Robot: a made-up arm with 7 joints.
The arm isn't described. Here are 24 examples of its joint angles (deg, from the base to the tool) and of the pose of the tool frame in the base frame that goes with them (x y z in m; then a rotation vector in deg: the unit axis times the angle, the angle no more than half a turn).
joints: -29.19 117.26 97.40 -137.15 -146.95 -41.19 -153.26
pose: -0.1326 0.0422 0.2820 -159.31 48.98 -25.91
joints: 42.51 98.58 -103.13 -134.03 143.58 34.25 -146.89
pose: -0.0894 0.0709 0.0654 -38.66 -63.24 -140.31
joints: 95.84 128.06 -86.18 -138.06 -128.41 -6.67 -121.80
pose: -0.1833 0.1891 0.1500 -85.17 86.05 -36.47
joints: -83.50 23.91 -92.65 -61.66 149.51 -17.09 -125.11
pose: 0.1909 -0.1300 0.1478 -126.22 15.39 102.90
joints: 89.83 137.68 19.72 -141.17 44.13 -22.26 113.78
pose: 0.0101 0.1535 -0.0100 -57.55 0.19 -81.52
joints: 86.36 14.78 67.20 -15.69 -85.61 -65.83 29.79
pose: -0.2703 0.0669 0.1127 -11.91 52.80 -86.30
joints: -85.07 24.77 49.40 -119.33 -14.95 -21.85 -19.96
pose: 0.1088 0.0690 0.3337 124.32 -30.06 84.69
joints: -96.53 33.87 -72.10 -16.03 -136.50 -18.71 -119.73
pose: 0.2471 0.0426 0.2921 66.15 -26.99 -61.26
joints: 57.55 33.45 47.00 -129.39 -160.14 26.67 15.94
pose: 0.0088 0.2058 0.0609 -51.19 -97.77 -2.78
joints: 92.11 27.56 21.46 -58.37 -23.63 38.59 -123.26
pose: -0.3165 0.0953 0.0361 67.78 -12.79 99.41
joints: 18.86 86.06 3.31 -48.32 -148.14 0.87 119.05
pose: 0.1207 0.2640 0.1236 -89.30 -110.24 101.55
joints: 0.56 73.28 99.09 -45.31 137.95 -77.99 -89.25
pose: -0.0345 0.2394 0.2097 21.67 6.01 84.22
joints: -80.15 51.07 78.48 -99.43 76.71 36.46 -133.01
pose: 0.0196 0.1520 0.3324 132.76 26.50 42.16
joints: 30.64 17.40 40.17 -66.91 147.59 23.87 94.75
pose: 0.0285 0.1771 -0.0519 -75.25 -92.07 91.91
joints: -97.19 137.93 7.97 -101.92 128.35 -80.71 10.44
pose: -0.0892 0.0898 0.3507 -58.29 117.93 -43.68
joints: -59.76 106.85 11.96 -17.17 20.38 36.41 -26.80
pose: 0.0778 0.2670 0.3271 70.95 50.90 -21.17
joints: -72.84 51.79 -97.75 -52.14 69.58 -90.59 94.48
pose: 0.2484 0.0831 0.0809 -4.89 -120.14 -86.50
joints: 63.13 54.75 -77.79 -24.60 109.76 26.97 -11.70
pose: -0.2585 0.1602 0.0274 -58.71 100.67 -52.95
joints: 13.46 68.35 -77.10 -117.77 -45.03 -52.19 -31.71
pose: -0.0442 0.1096 -0.0392 -76.19 89.96 69.72
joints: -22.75 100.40 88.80 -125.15 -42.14 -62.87 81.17
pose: -0.0491 0.1057 0.3399 -121.49 -4.89 17.47
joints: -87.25 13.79 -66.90 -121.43 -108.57 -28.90 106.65
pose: 0.0797 -0.1620 0.2259 -74.93 62.82 41.62
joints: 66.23 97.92 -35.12 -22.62 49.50 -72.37 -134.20
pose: -0.1516 0.2684 0.1085 -23.81 -33.63 38.22
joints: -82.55 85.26 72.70 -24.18 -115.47 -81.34 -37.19
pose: 0.0627 0.2221 0.2508 -129.70 -78.60 5.71
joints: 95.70 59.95 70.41 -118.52 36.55 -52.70 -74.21
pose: -0.0582 0.1952 0.1017 -127.14 -46.77 40.29
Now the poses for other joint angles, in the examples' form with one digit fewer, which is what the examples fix.
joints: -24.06 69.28 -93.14 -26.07 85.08 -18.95 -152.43
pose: 0.065 0.203 -0.040 -30.7 -60.3 59.0
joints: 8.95 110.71 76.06 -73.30 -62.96 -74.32 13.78
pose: 0.054 0.181 0.315 -98.5 -49.2 32.6
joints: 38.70 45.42 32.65 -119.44 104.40 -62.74 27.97
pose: 0.043 0.186 0.035 59.0 -89.9 20.8
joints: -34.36 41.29 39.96 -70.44 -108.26 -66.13 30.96
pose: 0.180 0.184 0.154 -133.2 -27.1 88.5
